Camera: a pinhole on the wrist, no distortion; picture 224 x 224 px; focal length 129.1 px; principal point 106.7 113.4 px. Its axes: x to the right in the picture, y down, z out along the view. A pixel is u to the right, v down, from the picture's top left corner.
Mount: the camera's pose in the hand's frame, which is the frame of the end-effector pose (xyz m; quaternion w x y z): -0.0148 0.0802 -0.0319 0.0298 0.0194 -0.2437 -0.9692
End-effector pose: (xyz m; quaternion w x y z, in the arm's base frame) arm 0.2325 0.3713 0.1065 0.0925 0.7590 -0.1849 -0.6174
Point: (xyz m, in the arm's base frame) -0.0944 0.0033 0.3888
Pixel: 141.7 37.5
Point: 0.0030 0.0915 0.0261
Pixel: 29.8 97.3
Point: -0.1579 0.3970 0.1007
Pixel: 124.9 198.4
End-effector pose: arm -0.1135 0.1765 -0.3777 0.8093 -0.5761 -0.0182 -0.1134
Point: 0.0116 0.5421 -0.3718
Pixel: 74.6 163.5
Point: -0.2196 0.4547 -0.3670
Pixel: 173.2 192.7
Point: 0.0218 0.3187 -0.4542
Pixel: 10.1 132.0
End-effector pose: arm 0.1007 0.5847 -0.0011 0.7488 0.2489 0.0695 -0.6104
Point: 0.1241 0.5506 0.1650
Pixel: 118.0 195.3
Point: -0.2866 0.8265 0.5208
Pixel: outside the picture
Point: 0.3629 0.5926 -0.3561
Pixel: behind the camera
